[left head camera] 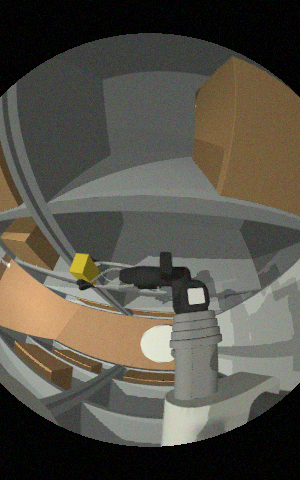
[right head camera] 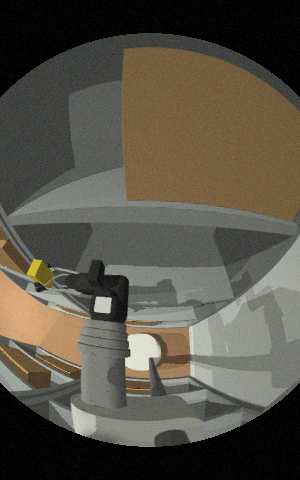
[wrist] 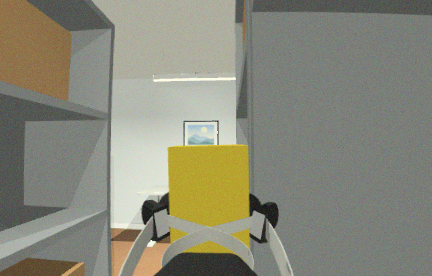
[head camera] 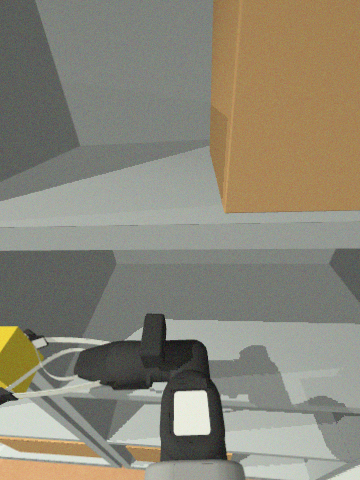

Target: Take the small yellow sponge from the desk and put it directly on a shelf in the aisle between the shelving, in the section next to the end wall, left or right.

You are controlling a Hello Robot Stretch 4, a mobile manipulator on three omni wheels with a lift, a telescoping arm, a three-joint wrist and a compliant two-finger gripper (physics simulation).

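Pixels of known places: gripper, fingertip midpoint: [wrist: 210, 208]; robot's base at its link origin: [left head camera: 160, 342] [right head camera: 140, 350].
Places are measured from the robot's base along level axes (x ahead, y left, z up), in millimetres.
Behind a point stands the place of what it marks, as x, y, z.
Note:
My gripper [head camera: 21, 367] [left head camera: 90, 272] [right head camera: 45, 276] {259, 311, 1188} [wrist: 210, 208] {259, 311, 1188} is shut on the small yellow sponge [head camera: 9, 352] {258, 262, 1231} [left head camera: 81, 266] {246, 270, 1247} [right head camera: 37, 271] {247, 262, 1242} [wrist: 209, 180] {259, 263, 1221}. It points left along the shelving in the head views, with the sponge in the air near an upright post [head camera: 80, 427] [left head camera: 52, 227]. The section in front has an upper shelf [head camera: 125, 195] {362, 73, 1420} [left head camera: 150, 175] {381, 81, 1420} [right head camera: 95, 192] {341, 24, 1420} and a lower shelf [head camera: 200, 335] {427, -33, 962} [right head camera: 145, 275] {415, -79, 963}. The end wall [left head camera: 275, 325] {3, -550, 973} [right head camera: 240, 320] {113, -557, 910} adjoins this section at the right. The desk is not clearly identifiable.
A large brown box [head camera: 295, 110] {292, -95, 1510} [left head camera: 260, 135] {292, -100, 1551} [right head camera: 200, 130] {288, -154, 1542} stands on the upper shelf. A round white object [left head camera: 156, 343] {1, 50, 187} [right head camera: 143, 351] {3, -41, 187} is low in the aisle. In the wrist view, shelving [wrist: 109, 165] {-236, 1327, 1169} stands left, a grey panel [wrist: 345, 140] {394, 313, 1253} right, and a framed picture [wrist: 201, 134] {97, 4203, 1489} hangs beyond.

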